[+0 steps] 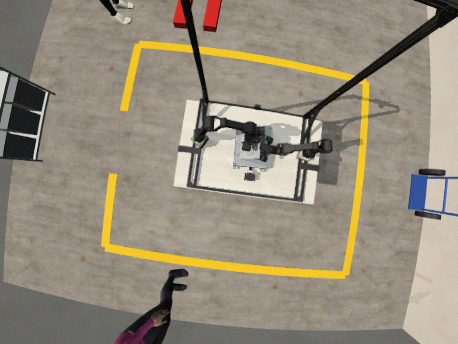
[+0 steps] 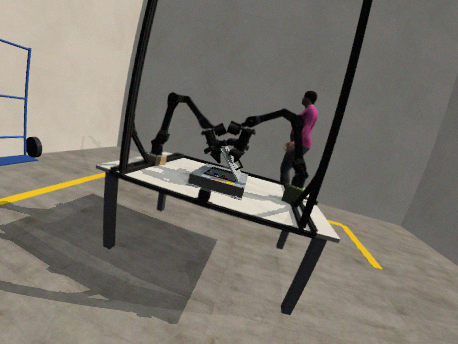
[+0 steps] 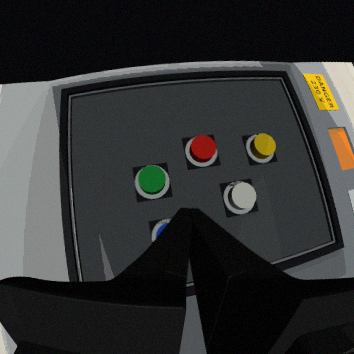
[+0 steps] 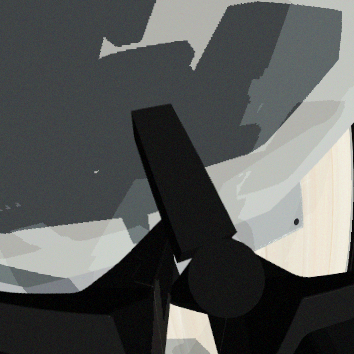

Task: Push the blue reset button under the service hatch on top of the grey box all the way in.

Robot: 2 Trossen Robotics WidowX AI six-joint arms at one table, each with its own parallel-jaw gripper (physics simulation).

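The grey box (image 1: 244,161) (image 2: 214,187) (image 3: 33,182) stands mid-table. Its hatch (image 2: 229,160) (image 4: 63,105) is tilted up, baring a dark panel of buttons. My right gripper (image 1: 246,145) (image 2: 236,155) (image 4: 180,224) is shut on the hatch's black handle (image 4: 179,175) and holds the hatch up. My left gripper (image 1: 263,156) (image 2: 216,157) (image 3: 187,216) is shut and empty, its tips low over the panel. I cannot tell whether the tips touch it.
A green button (image 3: 152,180), a red button (image 3: 202,147), a yellow button (image 3: 264,145) and a white button (image 3: 243,196) surround the blue one. A yellow danger label (image 3: 320,91) is on the box rim. Black frame posts (image 2: 133,102) stand at the table (image 1: 217,177) ends. A person (image 2: 307,123) walks behind.
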